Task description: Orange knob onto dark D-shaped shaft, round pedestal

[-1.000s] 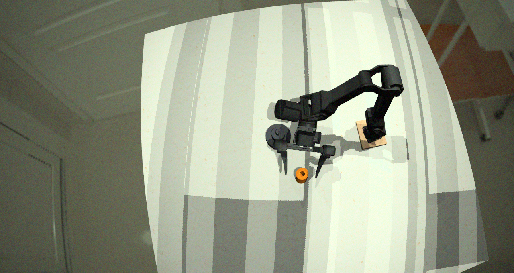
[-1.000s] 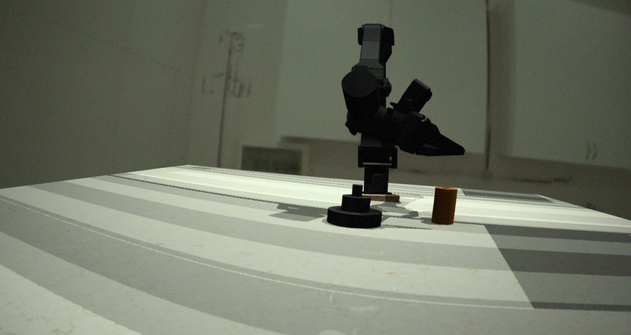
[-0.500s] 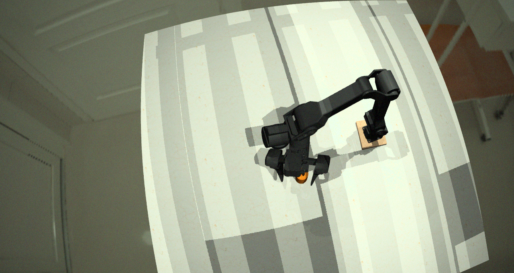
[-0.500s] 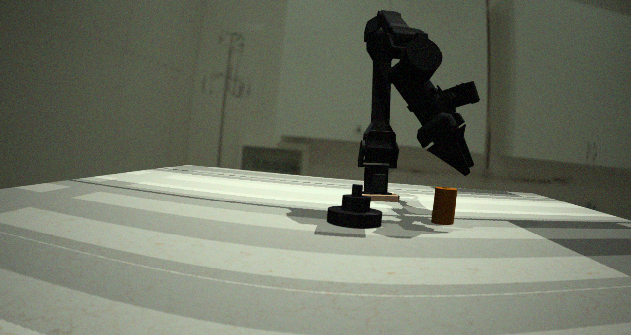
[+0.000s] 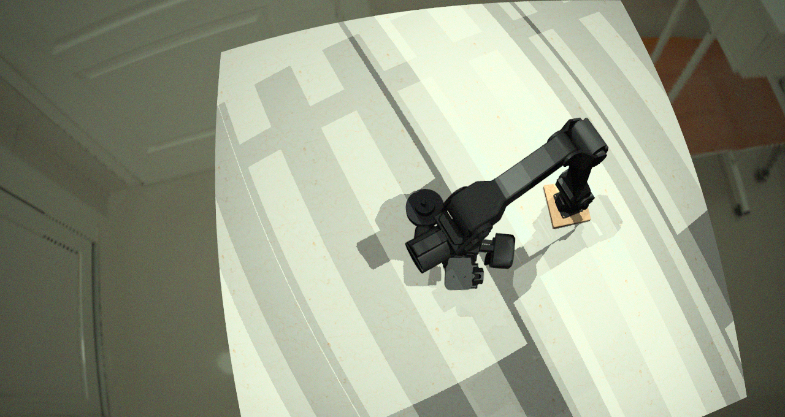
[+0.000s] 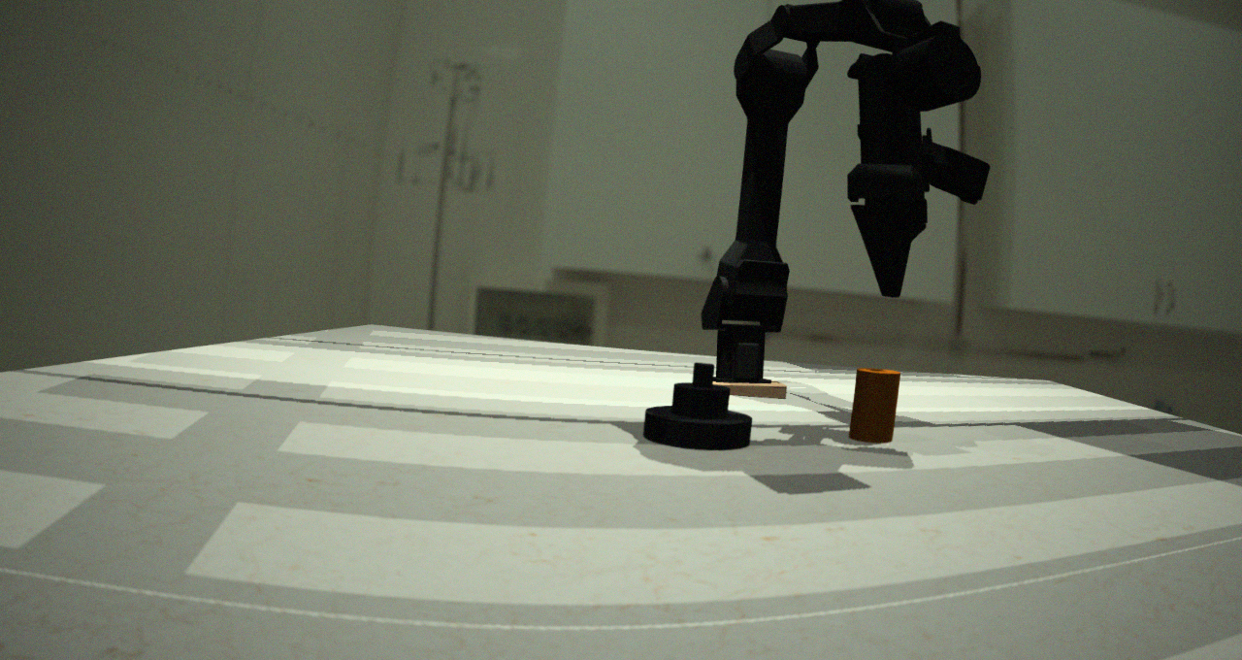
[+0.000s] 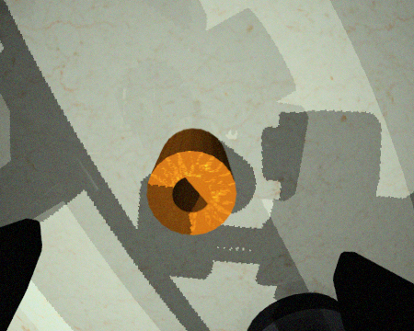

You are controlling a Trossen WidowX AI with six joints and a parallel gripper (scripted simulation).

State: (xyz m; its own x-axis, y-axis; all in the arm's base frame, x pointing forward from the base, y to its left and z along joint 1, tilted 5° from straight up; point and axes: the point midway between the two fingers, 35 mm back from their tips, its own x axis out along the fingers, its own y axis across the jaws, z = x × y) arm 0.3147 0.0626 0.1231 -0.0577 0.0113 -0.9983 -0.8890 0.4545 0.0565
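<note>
Now: the orange knob 9 cm below my gripper tip. The rest, counted from my gripper tip: pedestal: 17 cm to the right, 9 cm below, 2 cm ahead.
</note>
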